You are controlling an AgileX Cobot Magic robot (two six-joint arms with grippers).
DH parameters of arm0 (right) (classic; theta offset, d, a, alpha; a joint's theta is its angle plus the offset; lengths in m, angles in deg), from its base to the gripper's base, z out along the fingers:
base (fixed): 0 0 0 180
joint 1: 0 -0.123 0 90
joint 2: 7.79 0 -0.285 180
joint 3: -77.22 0 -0.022 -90
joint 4: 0 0.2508 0 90
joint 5: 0 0 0.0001 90
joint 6: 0 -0.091 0 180
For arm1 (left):
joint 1: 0 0.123 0 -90
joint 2: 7.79 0 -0.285 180
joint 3: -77.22 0 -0.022 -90
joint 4: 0 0.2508 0 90
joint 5: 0 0 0.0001 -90
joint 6: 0 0.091 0 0
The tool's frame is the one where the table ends.
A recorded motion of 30 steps. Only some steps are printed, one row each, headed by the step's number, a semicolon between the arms.
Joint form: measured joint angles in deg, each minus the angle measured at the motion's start. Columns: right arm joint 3, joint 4, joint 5, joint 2, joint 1, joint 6; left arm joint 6, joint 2, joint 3, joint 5, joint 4, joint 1.
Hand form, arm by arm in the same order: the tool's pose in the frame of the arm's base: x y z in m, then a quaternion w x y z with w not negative. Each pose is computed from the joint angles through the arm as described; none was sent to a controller.
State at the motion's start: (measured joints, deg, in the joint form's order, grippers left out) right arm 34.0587 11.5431 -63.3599 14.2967 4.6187 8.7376; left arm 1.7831 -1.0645 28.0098 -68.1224 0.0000 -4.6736
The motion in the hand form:
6: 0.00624 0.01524 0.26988 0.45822 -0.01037 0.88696 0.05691; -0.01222 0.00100 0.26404 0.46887 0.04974 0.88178 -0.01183
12: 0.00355 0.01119 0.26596 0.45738 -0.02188 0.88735 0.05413; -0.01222 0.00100 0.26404 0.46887 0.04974 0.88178 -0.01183
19: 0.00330 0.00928 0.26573 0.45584 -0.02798 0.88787 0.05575; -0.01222 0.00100 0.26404 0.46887 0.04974 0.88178 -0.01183
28: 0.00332 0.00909 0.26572 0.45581 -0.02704 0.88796 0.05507; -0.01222 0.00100 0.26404 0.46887 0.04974 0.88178 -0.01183
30: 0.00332 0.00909 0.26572 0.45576 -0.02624 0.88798 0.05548; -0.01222 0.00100 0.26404 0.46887 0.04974 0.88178 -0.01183
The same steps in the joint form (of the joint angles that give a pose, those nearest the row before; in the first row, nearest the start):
6: -6.22 -0.53 -0.89 -9.69 -0.24 -3.28; 0.00 0.00 0.00 0.00 0.00 0.00
12: -6.87 -3.69 -1.00 -10.81 -4.11 -5.64; 0.00 0.00 0.00 0.00 0.00 0.00
19: -6.87 -5.12 -1.00 -10.81 -6.30 -7.00; 0.00 0.00 0.00 0.00 0.00 0.00
28: -6.87 -5.26 -1.00 -10.81 -6.30 -7.12; 0.00 0.00 0.00 0.00 0.00 0.00
30: -6.87 -5.26 -1.00 -10.81 -6.30 -7.22; 0.00 0.00 0.00 0.00 0.00 0.00

